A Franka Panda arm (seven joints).
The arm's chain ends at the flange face. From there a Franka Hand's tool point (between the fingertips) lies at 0.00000 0.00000 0.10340 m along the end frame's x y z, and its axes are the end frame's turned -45 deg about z.
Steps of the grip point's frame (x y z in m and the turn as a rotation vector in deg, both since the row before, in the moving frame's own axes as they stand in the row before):
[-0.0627 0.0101 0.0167 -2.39 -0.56 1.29]
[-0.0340 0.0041 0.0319 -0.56 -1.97 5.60]
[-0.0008 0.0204 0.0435 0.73 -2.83 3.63]
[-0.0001 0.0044 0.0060 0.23 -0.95 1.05]
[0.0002 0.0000 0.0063 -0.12 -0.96 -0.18]
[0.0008 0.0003 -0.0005 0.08 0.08 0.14]
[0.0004 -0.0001 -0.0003 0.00 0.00 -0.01]
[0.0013 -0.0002 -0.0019 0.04 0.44 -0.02]
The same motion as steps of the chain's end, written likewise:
[-0.0395 0.0477 0.0168 -2.09 1.29 1.29]
[-0.0192 0.0238 0.0320 -1.79 -1.00 5.60]
[0.0185 0.0125 0.0436 -1.48 -2.52 3.63]
[0.0046 0.0023 0.0060 -0.51 -0.83 1.05]
[0.0012 -0.0015 0.0063 -0.76 -0.59 -0.18]
[0.0008 -0.0001 -0.0005 0.11 0.00 0.14]
[0.0002 -0.0004 -0.0003 0.00 0.00 -0.01]
[0.0003 -0.0004 -0.0019 0.34 0.28 -0.02]

